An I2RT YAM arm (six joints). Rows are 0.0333 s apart.
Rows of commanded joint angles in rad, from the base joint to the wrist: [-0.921, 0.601, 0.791, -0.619, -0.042, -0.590]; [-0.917, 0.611, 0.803, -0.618, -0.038, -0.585]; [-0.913, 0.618, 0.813, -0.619, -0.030, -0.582]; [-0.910, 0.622, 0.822, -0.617, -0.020, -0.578]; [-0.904, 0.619, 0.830, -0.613, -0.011, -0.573]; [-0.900, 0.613, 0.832, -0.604, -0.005, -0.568]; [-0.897, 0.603, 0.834, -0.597, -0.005, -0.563]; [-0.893, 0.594, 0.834, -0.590, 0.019, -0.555]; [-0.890, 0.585, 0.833, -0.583, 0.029, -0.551]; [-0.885, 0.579, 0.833, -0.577, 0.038, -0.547]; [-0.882, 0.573, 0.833, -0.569, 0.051, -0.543]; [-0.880, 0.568, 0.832, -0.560, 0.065, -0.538]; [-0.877, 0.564, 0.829, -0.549, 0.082, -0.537]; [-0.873, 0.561, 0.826, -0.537, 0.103, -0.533]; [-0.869, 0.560, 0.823, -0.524, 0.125, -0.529]
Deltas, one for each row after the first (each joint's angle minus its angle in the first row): [0.004, 0.010, 0.012, 0.001, 0.004, 0.005]; [0.008, 0.017, 0.022, 0.000, 0.012, 0.008]; [0.011, 0.021, 0.031, 0.002, 0.022, 0.012]; [0.017, 0.018, 0.039, 0.006, 0.031, 0.017]; [0.021, 0.012, 0.041, 0.015, 0.037, 0.022]; [0.024, 0.002, 0.043, 0.022, 0.037, 0.027]; [0.028, -0.007, 0.043, 0.029, 0.061, 0.035]; [0.031, -0.016, 0.042, 0.036, 0.071, 0.039]; [0.036, -0.022, 0.042, 0.042, 0.080, 0.043]; [0.039, -0.028, 0.042, 0.050, 0.093, 0.047]; [0.041, -0.033, 0.041, 0.059, 0.107, 0.052]; [0.044, -0.037, 0.038, 0.070, 0.124, 0.053]; [0.048, -0.040, 0.035, 0.082, 0.145, 0.057]; [0.052, -0.041, 0.032, 0.095, 0.167, 0.061]
